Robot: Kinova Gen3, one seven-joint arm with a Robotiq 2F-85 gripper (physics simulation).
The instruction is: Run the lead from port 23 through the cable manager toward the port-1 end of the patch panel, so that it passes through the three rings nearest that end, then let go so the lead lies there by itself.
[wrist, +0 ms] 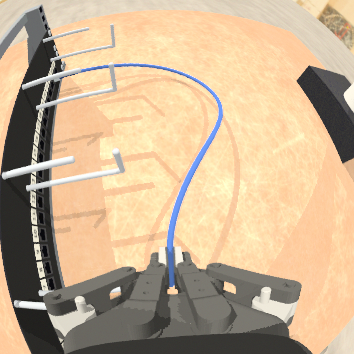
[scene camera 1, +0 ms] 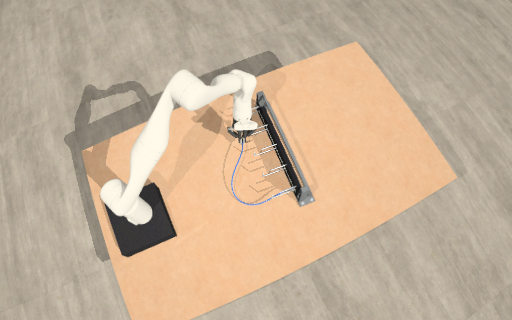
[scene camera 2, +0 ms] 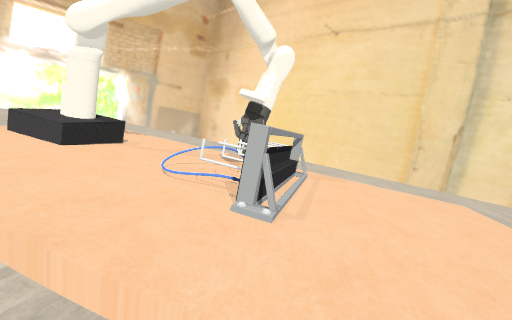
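The blue lead (scene camera 1: 233,182) (scene camera 2: 163,162) (wrist: 220,107) runs from the far-end port area in the wrist view and bows out over the table. My gripper (scene camera 1: 242,141) (scene camera 2: 242,145) (wrist: 169,256) is shut on the lead near its free end. The black patch panel (scene camera 1: 274,134) (wrist: 15,225) carries white wire rings. A middle ring (scene camera 1: 264,175) and another ring (scene camera 1: 256,154) (wrist: 121,170) stand between the bow and the panel; the bow lies outside them. My gripper is beside a ring farther toward the port-1 end, partly hidden by it in the wrist view.
The panel's grey end bracket (scene camera 1: 306,196) (scene camera 2: 254,165) stands at the port-23 end, with slanted supports behind. Ring prongs stick out toward the arm side. The arm's black base block (scene camera 1: 160,215) (scene camera 2: 35,127) (wrist: 325,105) stands on the tan table (scene camera 1: 350,150).
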